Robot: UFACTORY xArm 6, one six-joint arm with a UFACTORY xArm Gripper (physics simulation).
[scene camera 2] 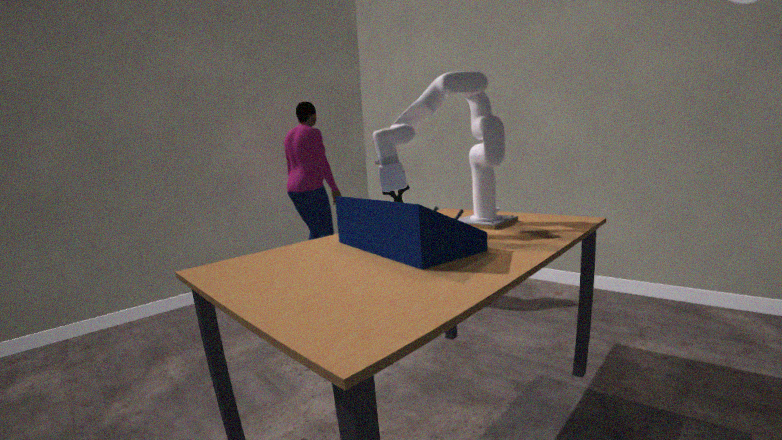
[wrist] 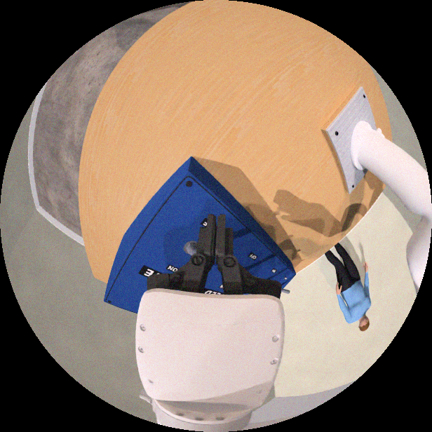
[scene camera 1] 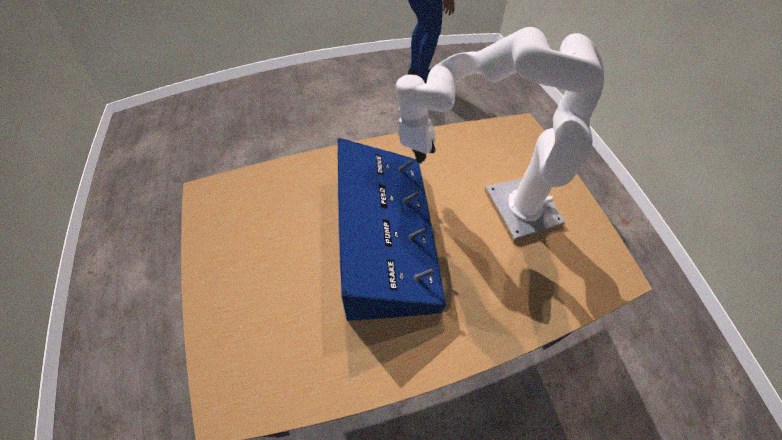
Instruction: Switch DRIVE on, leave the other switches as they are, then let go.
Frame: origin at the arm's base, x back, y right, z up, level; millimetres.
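Seen in the pictures: gripper, fingertip midpoint: [scene camera 1: 421, 160]; arm's base at its link origin: [scene camera 2: 485, 218] [scene camera 1: 525, 205].
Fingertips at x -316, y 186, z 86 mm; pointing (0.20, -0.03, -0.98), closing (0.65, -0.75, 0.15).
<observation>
Offsets run from my fingertips to a thing's top centre. Level surfaces: height alone.
A blue sloped switch box [scene camera 1: 363, 240] [scene camera 2: 377, 227] [wrist: 160, 215] stands on the table. Its DRIVE lever @[dx -51, dy -15, dz +22 mm] [scene camera 1: 406, 166] [wrist: 190, 247] leans toward the OFF side at the low edge, like the FEED lever @[dx -70, dy -133, dz +22 mm] [scene camera 1: 410, 197], PUMP lever @[dx -90, dy -251, dz +22 mm] [scene camera 1: 417, 233] and BRAKE lever @[dx -110, dy -370, dz +22 mm] [scene camera 1: 423, 274]. My gripper [scene camera 1: 419, 158] [wrist: 216, 222] is shut and empty, with its fingertips low at the DRIVE end of the box, close to the OFF side of the DRIVE lever. In the wrist view the fingers partly cover that lever and its labels; contact cannot be told. The box hides the fingertips in scene camera 2.
The wooden table @[dz -107 mm] [scene camera 1: 257, 262] [scene camera 2: 328, 306] [wrist: 240, 75] carries the arm's base plate [scene camera 1: 505, 205] [wrist: 342, 135]. A person in pink [scene camera 2: 306, 158] stands behind the table. Another person in light blue [wrist: 354, 300] shows in the wrist view.
</observation>
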